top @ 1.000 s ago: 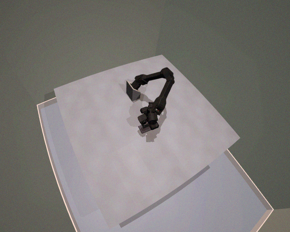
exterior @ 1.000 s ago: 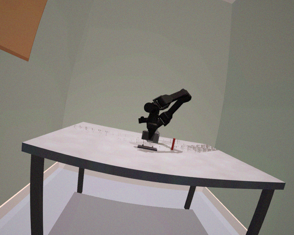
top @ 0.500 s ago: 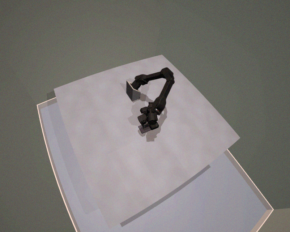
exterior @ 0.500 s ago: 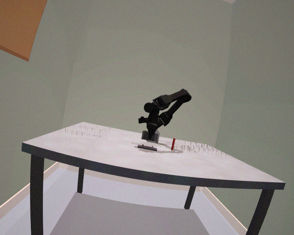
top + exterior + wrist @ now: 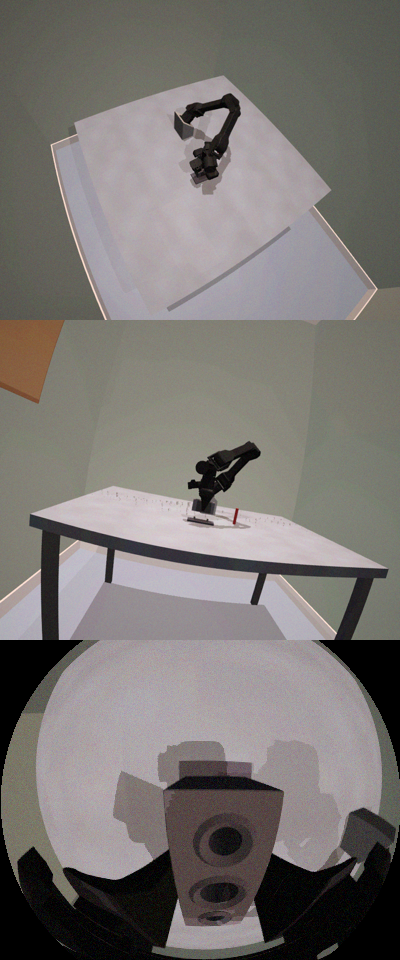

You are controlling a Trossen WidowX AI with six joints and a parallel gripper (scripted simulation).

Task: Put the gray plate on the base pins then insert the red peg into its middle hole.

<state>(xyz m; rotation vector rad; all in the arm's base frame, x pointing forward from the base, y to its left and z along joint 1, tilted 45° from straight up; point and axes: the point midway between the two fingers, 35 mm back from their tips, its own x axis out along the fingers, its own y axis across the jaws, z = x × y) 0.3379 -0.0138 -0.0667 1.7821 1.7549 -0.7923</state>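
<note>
My gripper tip is 50 mm above the dark base. Also, from my gripper tip: red peg 180 mm to the left, 110 mm behind, 20 mm below; then gray plate 30 mm above.
</note>
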